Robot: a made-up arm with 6 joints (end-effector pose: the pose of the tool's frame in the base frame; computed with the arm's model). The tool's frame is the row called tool.
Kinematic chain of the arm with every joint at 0, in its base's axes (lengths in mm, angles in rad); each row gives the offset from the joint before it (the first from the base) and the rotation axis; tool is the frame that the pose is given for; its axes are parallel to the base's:
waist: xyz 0 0 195 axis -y
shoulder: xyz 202 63 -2 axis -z
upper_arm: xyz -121 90 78 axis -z
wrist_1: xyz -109 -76 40 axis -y
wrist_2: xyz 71 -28 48 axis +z
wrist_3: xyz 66 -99 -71 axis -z
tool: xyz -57 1 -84
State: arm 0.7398 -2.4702 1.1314 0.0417 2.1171 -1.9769
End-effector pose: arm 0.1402 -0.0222 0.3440 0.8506 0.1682 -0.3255 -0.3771
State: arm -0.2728 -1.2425 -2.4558 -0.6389 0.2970 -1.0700
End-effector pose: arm -0.0183 0.2044 0.1381 0.7884 0.2121 -0.0167 -0.5773
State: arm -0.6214 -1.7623 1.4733 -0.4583 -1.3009 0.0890
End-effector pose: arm 0.0258 -0.2536 0.2100 0.7439 -0.3167 0.3982 -0.4333
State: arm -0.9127 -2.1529 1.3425 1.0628 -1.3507 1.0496
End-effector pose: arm 0.2580 -0.1926 0.0108 0.5342 0.1834 0.2818 -0.7756
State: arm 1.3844 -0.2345 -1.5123 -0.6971 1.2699 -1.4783
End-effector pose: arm 0.1450 0.1430 0.3247 0.2619 0.3415 -0.6063 -0.6687
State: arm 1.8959 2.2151 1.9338 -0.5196 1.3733 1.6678
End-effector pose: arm -0.0930 0.0837 0.5956 0.4144 -0.7649 -0.4233 0.2530
